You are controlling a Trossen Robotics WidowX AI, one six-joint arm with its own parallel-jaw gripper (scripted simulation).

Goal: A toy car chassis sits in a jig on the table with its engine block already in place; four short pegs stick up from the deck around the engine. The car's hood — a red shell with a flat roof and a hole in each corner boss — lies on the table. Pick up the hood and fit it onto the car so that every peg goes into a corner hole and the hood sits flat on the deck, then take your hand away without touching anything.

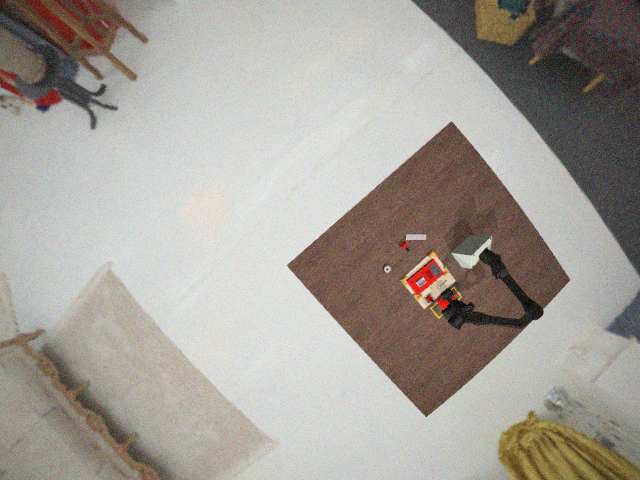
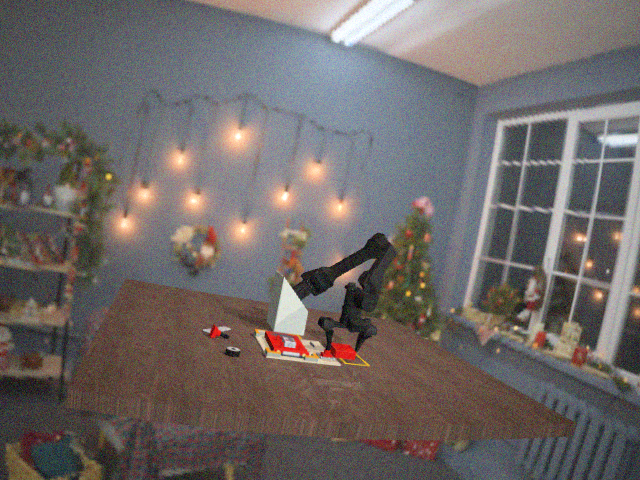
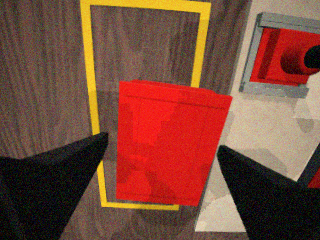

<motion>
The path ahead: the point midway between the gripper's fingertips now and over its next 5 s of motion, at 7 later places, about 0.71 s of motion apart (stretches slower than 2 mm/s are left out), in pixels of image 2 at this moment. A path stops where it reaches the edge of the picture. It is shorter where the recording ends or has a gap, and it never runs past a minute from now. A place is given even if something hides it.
The gripper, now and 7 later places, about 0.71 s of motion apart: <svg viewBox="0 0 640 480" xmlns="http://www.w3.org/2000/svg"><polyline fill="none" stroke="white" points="342,351 342,341 346,323 321,321 294,320 290,334 290,335 289,336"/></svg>
</motion>
